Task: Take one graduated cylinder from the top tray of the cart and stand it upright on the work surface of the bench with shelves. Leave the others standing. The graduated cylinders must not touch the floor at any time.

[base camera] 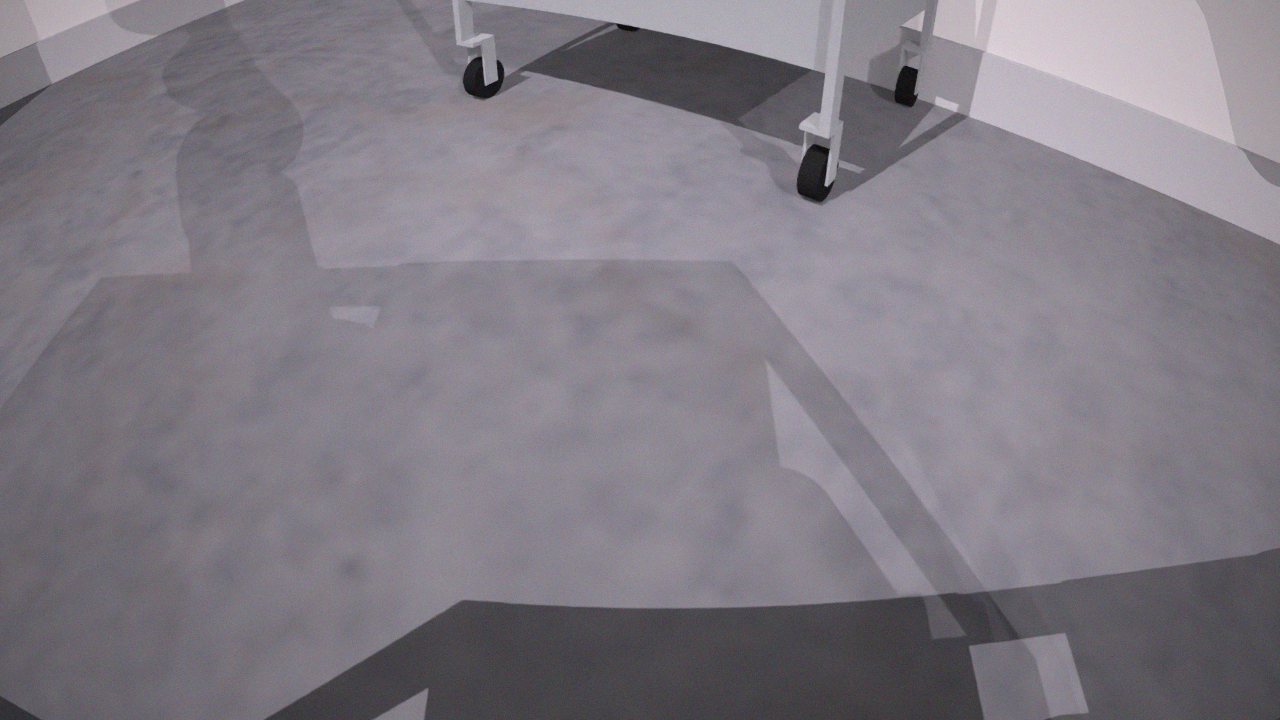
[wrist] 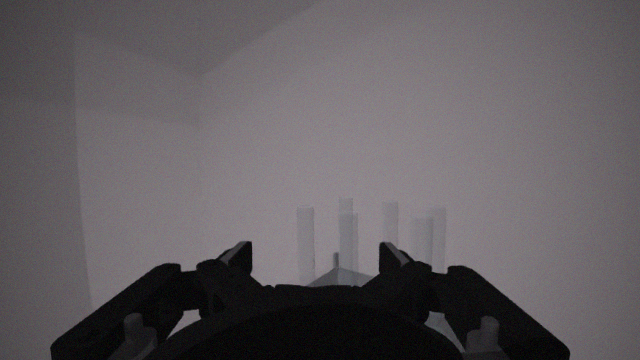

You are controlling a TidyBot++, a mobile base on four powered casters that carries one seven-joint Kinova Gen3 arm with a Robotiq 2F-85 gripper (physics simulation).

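Note:
Several clear graduated cylinders stand upright beyond the gripper in the wrist view, among them one at the left, one in the middle and one at the right. Their lower parts are hidden by the gripper. A back corner of the cart's top tray shows between the fingers. In the base camera view, the lower part of the cart stands ahead, with its legs and black casters. My gripper is open and empty, short of the cylinders. The bench with shelves does not show.
The cart's near caster and left caster rest on the grey floor. A white wall with a baseboard runs close behind the cart and along the right. Another wall stands at the far left. Shadows lie across the floor.

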